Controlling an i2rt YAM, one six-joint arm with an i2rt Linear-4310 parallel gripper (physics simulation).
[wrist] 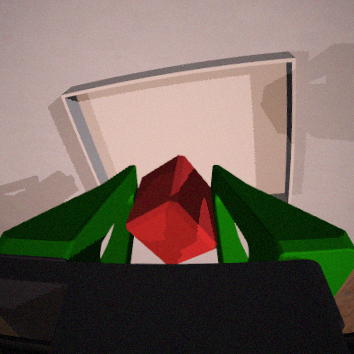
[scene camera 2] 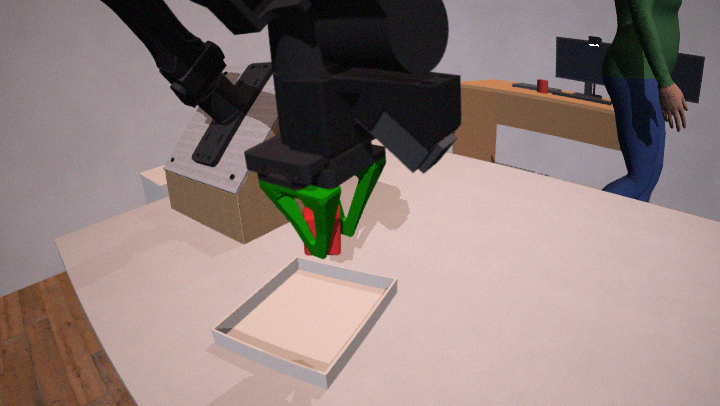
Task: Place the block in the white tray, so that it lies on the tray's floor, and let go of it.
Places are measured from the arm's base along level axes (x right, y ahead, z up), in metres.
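Where they show: gripper, fingertip midpoint: [wrist: 173, 176] [scene camera 2: 332, 245]; arm's base, link origin: [scene camera 2: 234, 112].
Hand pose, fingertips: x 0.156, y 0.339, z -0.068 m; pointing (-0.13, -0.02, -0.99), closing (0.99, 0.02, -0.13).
Observation:
Each offset is from my fingertips to the top centre of the thing. Level surfaces: height alone.
A red block @[dz +0.032, dx +0.002, dy -0.009 m] [scene camera 2: 334, 242] [wrist: 172, 215] is held between the green fingers of my gripper [scene camera 2: 334, 246] [wrist: 173, 176]. The gripper is shut on the block and holds it in the air. In the wrist view the block is turned with an edge upward and hides part of the tray. The white tray @[dz -0.083, dx -0.002, dy -0.040 m] [scene camera 2: 269, 360] [wrist: 291, 125] is a shallow rectangle with low walls on the table. In the scene view the block shows just above the tray's far wall. How high it hangs is hard to tell.
A wooden block-shaped base [scene camera 2: 201, 211] with a grey sloped plate [scene camera 2: 184, 158] stands behind the tray on the left. The table @[dz -0.103 m] [scene camera 2: 529, 302] ends at the left above a wooden floor [scene camera 2: 45, 353]. A desk [scene camera 2: 544, 113] and a person [scene camera 2: 640, 100] are in the background.

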